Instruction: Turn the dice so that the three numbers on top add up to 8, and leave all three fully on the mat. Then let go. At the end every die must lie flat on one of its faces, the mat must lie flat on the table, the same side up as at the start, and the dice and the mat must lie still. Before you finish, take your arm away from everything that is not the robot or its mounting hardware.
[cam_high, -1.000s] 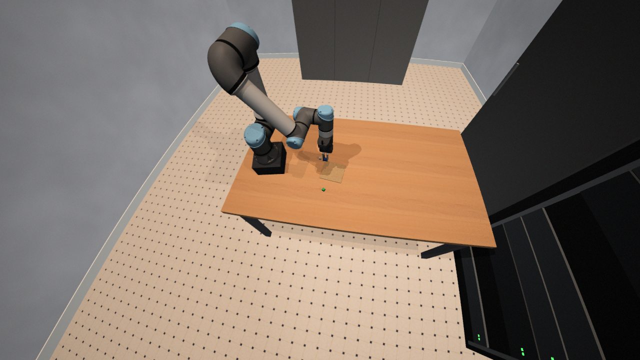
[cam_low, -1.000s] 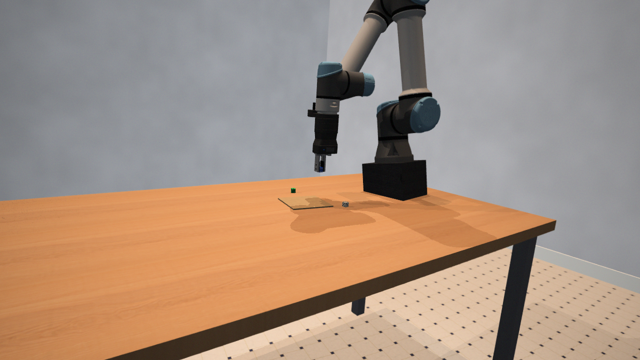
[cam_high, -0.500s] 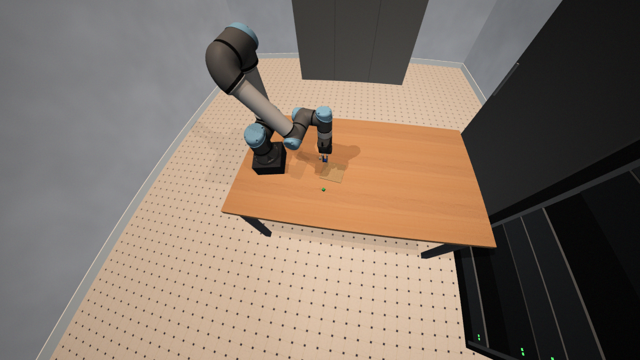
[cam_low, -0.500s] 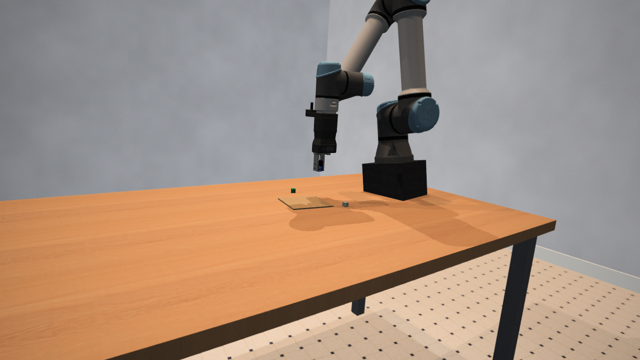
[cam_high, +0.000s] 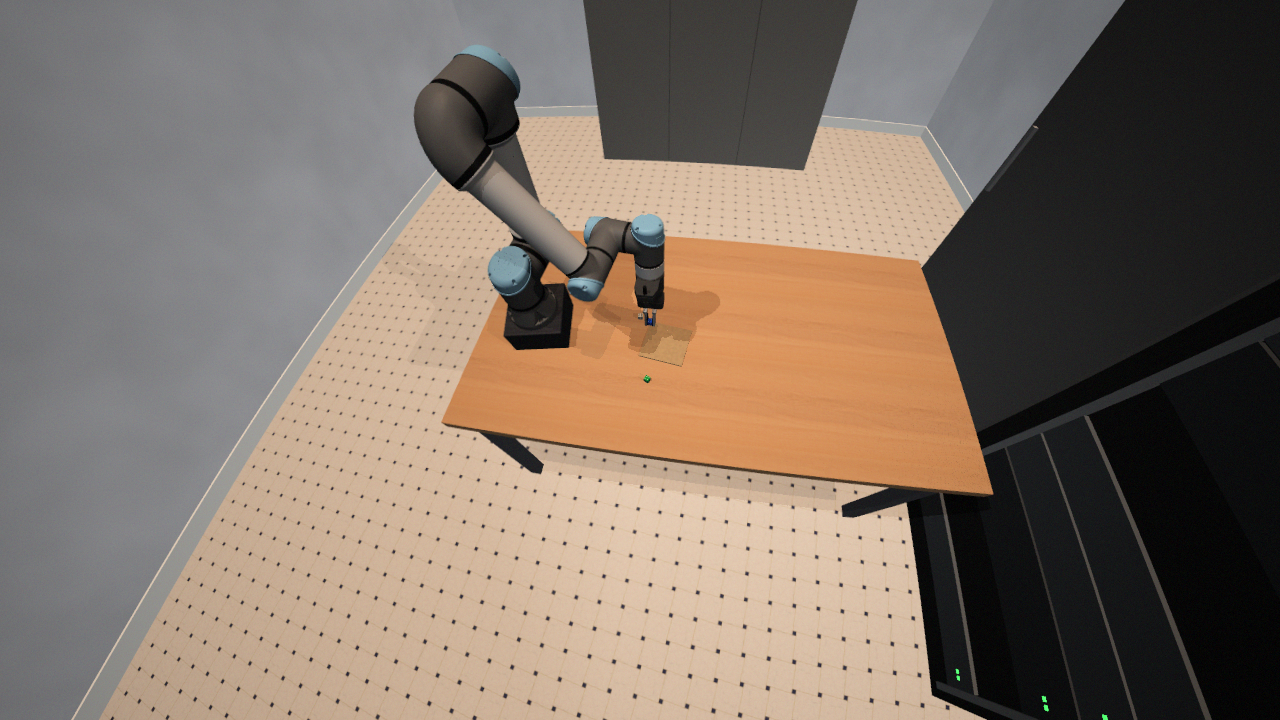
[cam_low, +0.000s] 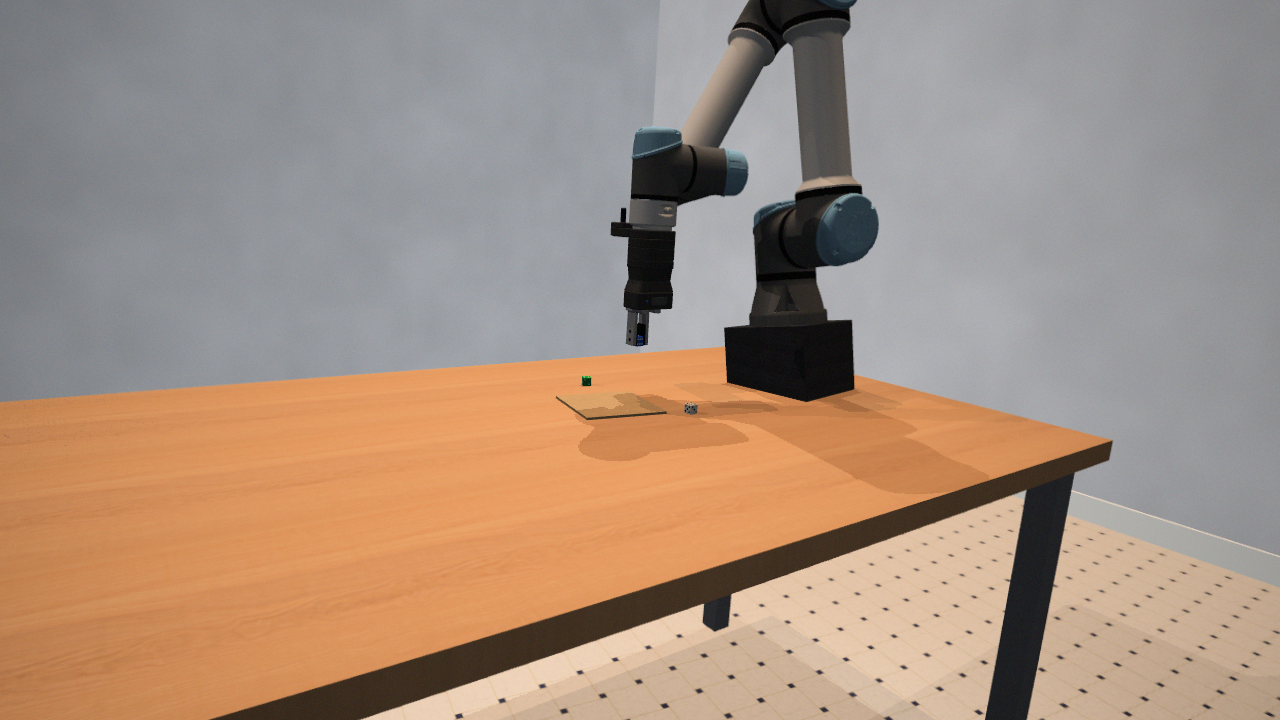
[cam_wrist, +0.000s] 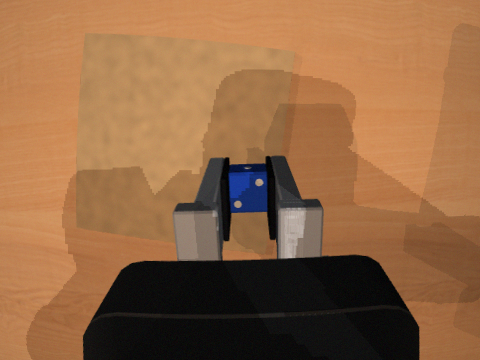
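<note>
The mat lies 50 mm ahead of my hand and 120 mm below it. From my hand the other things lie so: white die (60 mm behind, 90 mm to the left, 110 mm below); then green die (20 mm ahead, 140 mm to the right, 110 mm below); then blue die (10 mm below).
</note>
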